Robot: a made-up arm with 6 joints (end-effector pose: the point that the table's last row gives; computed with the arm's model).
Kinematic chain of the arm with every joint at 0, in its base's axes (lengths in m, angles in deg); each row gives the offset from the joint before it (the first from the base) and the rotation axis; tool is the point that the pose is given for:
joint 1: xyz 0 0 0.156 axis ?
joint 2: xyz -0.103 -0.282 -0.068 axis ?
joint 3: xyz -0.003 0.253 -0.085 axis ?
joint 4: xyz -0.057 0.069 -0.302 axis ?
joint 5: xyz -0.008 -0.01 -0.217 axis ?
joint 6: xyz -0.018 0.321 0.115 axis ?
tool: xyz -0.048 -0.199 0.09
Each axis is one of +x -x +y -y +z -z.
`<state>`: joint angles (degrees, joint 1 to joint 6).
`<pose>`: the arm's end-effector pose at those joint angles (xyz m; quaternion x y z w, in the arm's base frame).
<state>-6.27 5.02 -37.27 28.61 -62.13 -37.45</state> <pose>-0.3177 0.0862 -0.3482 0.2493 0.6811 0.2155 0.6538</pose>
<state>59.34 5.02 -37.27 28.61 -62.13 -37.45</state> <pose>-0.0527 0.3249 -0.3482 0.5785 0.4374 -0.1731 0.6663</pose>
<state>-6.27 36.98 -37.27 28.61 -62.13 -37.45</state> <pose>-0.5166 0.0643 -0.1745 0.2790 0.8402 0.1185 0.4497</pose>
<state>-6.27 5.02 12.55 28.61 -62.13 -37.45</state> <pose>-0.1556 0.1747 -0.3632 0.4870 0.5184 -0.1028 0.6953</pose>
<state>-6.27 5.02 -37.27 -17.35 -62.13 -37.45</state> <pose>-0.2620 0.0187 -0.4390 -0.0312 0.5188 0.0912 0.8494</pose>
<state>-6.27 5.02 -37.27 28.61 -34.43 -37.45</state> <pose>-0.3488 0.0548 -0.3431 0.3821 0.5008 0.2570 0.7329</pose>
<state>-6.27 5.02 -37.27 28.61 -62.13 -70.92</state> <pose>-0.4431 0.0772 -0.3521 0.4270 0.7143 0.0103 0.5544</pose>
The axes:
joint 1: -z
joint 2: +y
joint 3: -z
joint 4: +x
joint 5: -y
joint 6: -x

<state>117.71 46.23 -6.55 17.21 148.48 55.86</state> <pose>0.7839 0.5562 -0.3034 0.6496 0.0880 0.7442 0.1283</pose>
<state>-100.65 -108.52 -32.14 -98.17 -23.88 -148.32</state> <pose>0.1905 0.6848 0.3322 0.6786 -0.3201 0.6602 0.0343</pose>
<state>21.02 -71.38 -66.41 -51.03 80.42 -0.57</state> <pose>0.3327 -0.4533 -0.1735 -0.4588 -0.7155 0.5241 0.0533</pose>
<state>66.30 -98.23 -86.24 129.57 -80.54 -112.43</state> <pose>-0.2108 -0.0322 0.0744 0.6205 0.6274 -0.3345 0.3308</pose>
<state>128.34 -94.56 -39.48 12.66 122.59 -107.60</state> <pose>-0.0339 -0.5456 -0.0794 -0.3049 -0.0315 0.6651 0.6809</pose>
